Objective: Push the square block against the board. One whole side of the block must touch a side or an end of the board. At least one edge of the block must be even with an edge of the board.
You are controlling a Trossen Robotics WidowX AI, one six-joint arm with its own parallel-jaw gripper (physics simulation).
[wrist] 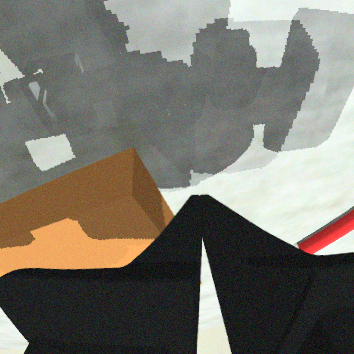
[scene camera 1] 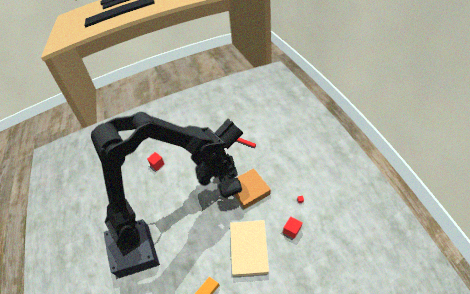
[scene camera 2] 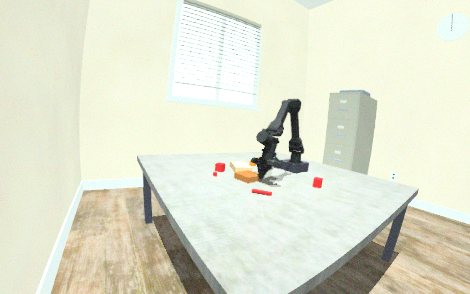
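Where they show: gripper, fingertip midpoint: [wrist: 198, 202] [scene camera 1: 234, 176] [scene camera 2: 260, 179]; arm's base at its link origin: [scene camera 1: 128, 238] [scene camera 2: 295, 162].
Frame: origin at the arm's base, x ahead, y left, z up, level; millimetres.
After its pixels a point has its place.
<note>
The square block, orange-brown [scene camera 1: 254, 187] @[x 413, y 53, z -27 mm] [scene camera 2: 246, 176] @[x 437, y 105, z -27 mm] [wrist: 100, 200] @[x 345, y 91, z -29 mm], lies flat on the table, turned at an angle to the board. The board, pale yellow [scene camera 1: 249, 247] @[x 328, y -128, z -27 mm] [scene camera 2: 240, 165] @[x 347, y -97, z -27 mm], lies flat nearer the bottom of the scene camera 1 view. A gap of table shows between block and board there. My gripper [scene camera 1: 230, 188] [scene camera 2: 261, 177] @[x 372, y 127, z -43 mm] [wrist: 198, 202] @[x 372, y 127, z -43 mm] is shut and empty. It is low, next to the block's side, at its left in scene camera 1. It hides part of the block there and in the wrist view; whether the tips touch it is not clear.
A red cube [scene camera 1: 292, 227] @[x 461, y -122, z -16 mm] [scene camera 2: 220, 167] @[x 475, y -94, z -32 mm] and a tiny red cube [scene camera 1: 300, 199] @[x 530, y -37, z -40 mm] [scene camera 2: 215, 174] @[x 535, y -26, z -48 mm] are right of the board and block. Another red cube [scene camera 1: 156, 161] @[x 137, y 269, z -17 mm] [scene camera 2: 317, 182] @[x 149, y 297, z -30 mm], a red rod [scene camera 1: 247, 143] @[x 462, y 243, z -45 mm] [scene camera 2: 261, 192] @[x 463, y 260, z -48 mm] [wrist: 327, 232] @[x 459, y 244, z -49 mm] and an orange bar [scene camera 1: 207, 286] @[x 183, y -199, z -25 mm] also lie on the table.
</note>
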